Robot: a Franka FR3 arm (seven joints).
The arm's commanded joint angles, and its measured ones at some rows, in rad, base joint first. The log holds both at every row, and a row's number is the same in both.
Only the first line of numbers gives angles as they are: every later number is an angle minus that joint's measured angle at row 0.
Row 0, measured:
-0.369 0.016 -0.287 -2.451 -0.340 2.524 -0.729
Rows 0 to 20, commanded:
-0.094 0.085 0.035 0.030 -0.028 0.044 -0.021
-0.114 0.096 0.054 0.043 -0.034 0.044 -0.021
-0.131 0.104 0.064 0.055 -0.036 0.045 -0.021
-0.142 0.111 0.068 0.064 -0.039 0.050 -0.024
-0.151 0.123 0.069 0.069 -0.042 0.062 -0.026
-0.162 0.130 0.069 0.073 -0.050 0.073 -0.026
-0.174 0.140 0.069 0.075 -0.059 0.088 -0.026
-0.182 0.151 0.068 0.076 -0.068 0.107 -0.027
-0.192 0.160 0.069 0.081 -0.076 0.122 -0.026
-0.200 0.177 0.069 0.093 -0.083 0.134 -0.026
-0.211 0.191 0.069 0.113 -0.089 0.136 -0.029
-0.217 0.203 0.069 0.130 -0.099 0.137 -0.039
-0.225 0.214 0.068 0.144 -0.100 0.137 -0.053
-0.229 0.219 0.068 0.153 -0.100 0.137 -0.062
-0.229 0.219 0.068 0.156 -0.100 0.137 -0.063
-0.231 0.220 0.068 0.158 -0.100 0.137 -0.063
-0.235 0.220 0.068 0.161 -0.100 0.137 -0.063
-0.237 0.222 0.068 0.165 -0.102 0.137 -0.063
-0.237 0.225 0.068 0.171 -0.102 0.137 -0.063
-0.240 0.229 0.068 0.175 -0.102 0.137 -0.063
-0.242 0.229 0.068 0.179 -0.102 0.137 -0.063
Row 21, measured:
-0.203 0.143 0.057 0.146 -0.081 0.097 -0.053
